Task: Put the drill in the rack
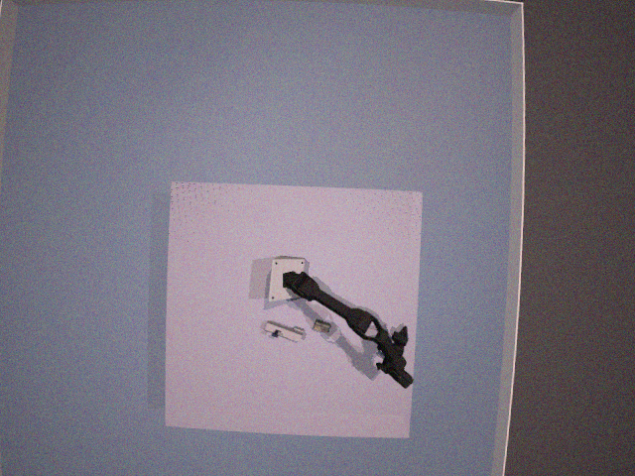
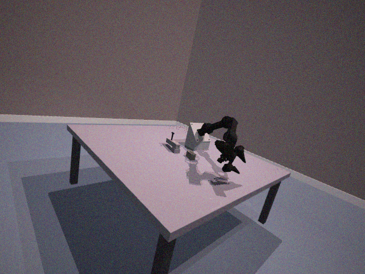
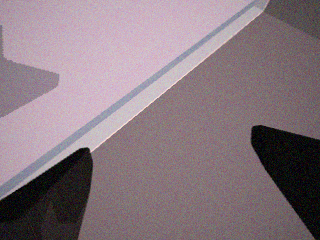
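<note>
Now: gripper tip 30 mm short of the drill, 550 mm to the left of it and 50 mm above it. From my gripper tip the other things lie so: tan rack 10 mm ahead, 390 mm to the right, 80 mm below; pale long fixture block 30 mm ahead, 570 mm to the right, 60 mm below.
</note>
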